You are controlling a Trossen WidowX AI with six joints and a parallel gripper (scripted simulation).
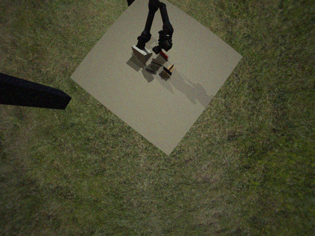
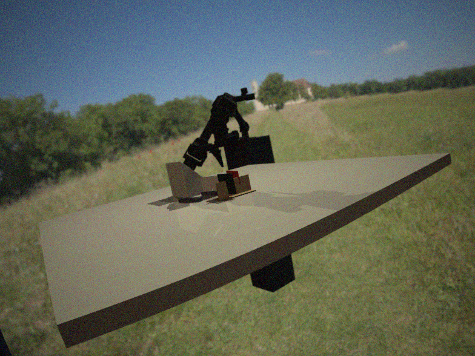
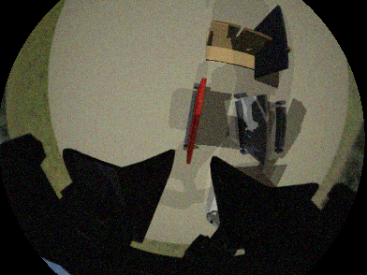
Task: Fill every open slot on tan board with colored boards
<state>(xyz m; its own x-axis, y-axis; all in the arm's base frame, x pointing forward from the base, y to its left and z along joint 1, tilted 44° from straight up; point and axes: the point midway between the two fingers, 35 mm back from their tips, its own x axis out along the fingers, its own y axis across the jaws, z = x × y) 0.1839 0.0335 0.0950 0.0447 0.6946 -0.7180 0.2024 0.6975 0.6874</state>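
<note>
Right now my gripper tip is 60 mm above the red board and 30 mm short of it. The rest, counted from my gripper tip: dark board (150 mm ahead, 120 mm to the right, 50 mm below); tan board (150 mm ahead, 100 mm to the right, 70 mm below).
</note>
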